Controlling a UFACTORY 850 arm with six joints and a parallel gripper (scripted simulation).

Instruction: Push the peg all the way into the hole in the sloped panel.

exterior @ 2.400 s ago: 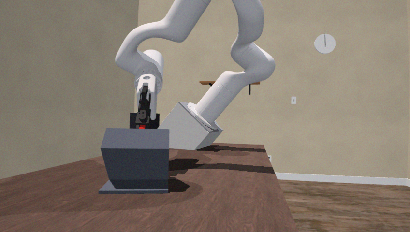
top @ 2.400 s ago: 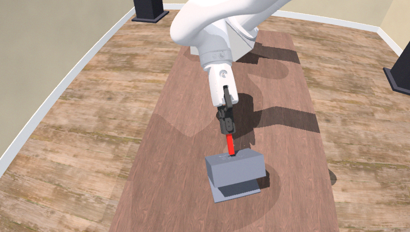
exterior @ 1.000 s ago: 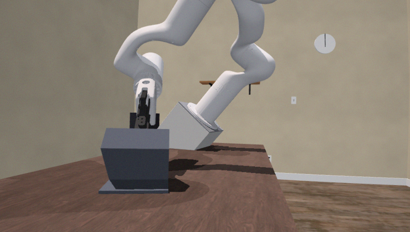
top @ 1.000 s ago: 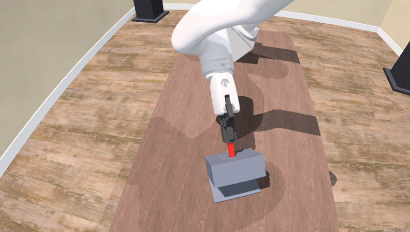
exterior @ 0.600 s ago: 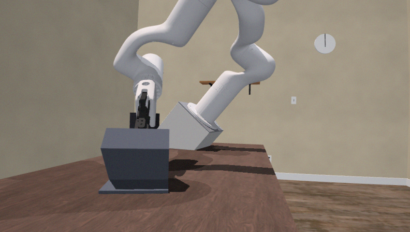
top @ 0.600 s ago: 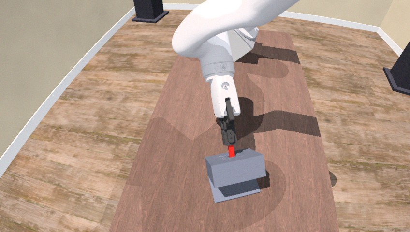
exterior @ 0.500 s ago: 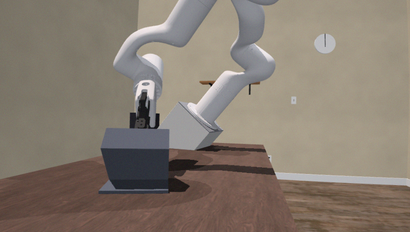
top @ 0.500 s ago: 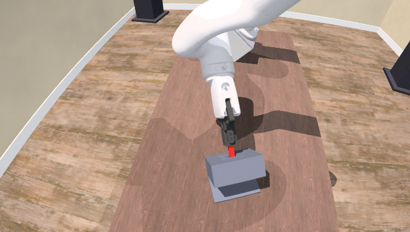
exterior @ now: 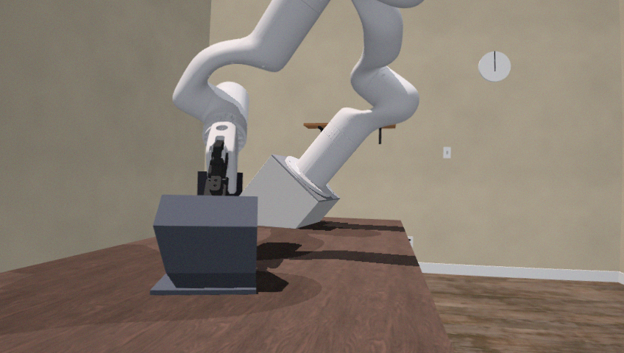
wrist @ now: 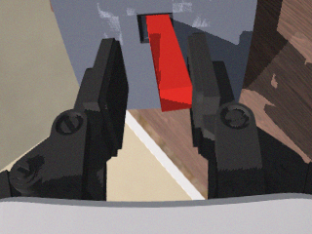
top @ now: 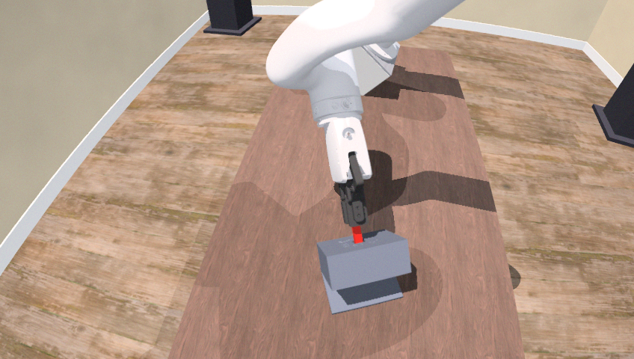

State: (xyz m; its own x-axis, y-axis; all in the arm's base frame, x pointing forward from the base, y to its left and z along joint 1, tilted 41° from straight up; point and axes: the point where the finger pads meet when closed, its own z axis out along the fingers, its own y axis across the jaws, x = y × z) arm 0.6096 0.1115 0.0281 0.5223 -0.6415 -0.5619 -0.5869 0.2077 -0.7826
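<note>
Now: the red peg 30 mm below my hand, 20 mm ahead of it and 10 mm to the left of it. Also, from my hand: grey base plate: 110 mm below, 70 mm ahead, 40 mm to the left.
</note>
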